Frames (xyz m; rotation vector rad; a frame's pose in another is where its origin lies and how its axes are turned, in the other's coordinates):
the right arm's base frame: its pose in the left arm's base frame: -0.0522 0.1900 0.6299 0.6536 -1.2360 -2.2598
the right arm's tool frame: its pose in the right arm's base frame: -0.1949 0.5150 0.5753 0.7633 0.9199 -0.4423
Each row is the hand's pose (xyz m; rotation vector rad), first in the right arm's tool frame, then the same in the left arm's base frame.
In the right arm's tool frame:
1: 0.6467 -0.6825 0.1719 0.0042 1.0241 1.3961
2: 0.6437 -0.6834 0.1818 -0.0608 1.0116 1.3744
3: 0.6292 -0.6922 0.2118 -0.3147 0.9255 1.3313
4: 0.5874 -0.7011 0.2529 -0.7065 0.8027 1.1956
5: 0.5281 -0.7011 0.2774 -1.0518 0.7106 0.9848
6: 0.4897 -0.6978 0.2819 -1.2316 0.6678 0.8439
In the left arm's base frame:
1: 0.1795 0.2333 0.5104 0.8453 -1.6647 0.2719
2: 0.1721 0.2389 0.5059 0.8505 -1.6228 0.2183
3: 0.1527 0.2631 0.4909 0.8115 -1.4792 0.0019
4: 0.1223 0.3136 0.4838 0.7754 -1.2051 -0.3098
5: 0.0980 0.3704 0.5009 0.7792 -0.8970 -0.5624
6: 0.0892 0.4028 0.5204 0.7866 -0.7105 -0.6833

